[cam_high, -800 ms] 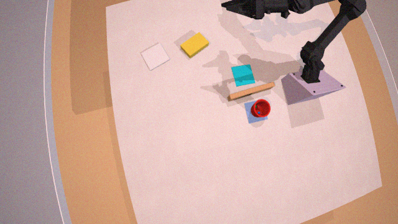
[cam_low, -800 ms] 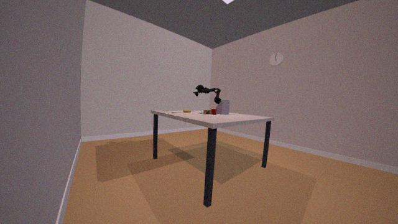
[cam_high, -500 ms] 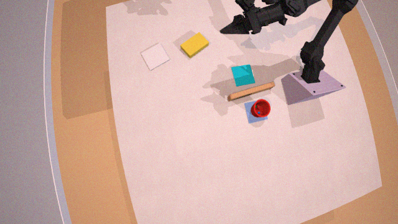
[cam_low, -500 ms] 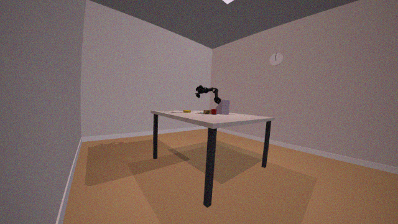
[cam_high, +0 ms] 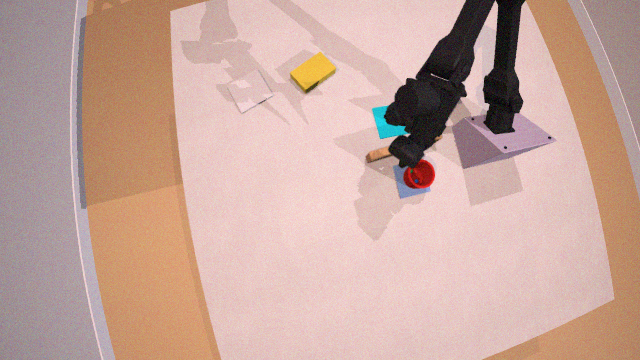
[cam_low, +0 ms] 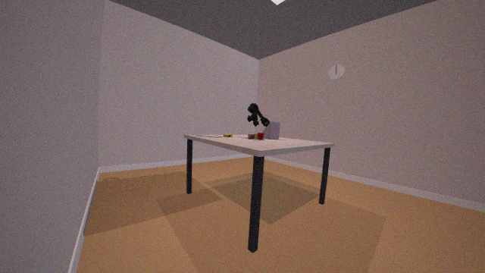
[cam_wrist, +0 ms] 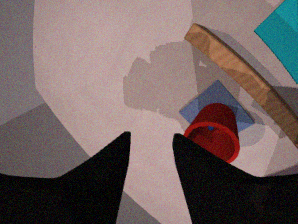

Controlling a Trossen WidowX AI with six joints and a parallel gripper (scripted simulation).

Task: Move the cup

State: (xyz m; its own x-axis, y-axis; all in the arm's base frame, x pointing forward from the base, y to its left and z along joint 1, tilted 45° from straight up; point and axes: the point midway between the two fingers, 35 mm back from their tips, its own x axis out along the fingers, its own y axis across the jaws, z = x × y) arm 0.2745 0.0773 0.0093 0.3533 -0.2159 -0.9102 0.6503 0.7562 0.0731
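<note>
Now: the red cup 110 mm below my gripper tip, 70 mm behind it and 20 mm to the left of it. From my gripper tip the other things lie so: cyan pad (160 mm below, 150 mm to the right, 40 mm behind); blue pad (160 mm below, 70 mm behind, 20 mm to the left); wooden bar (130 mm below, 60 mm to the right, 50 mm behind).
</note>
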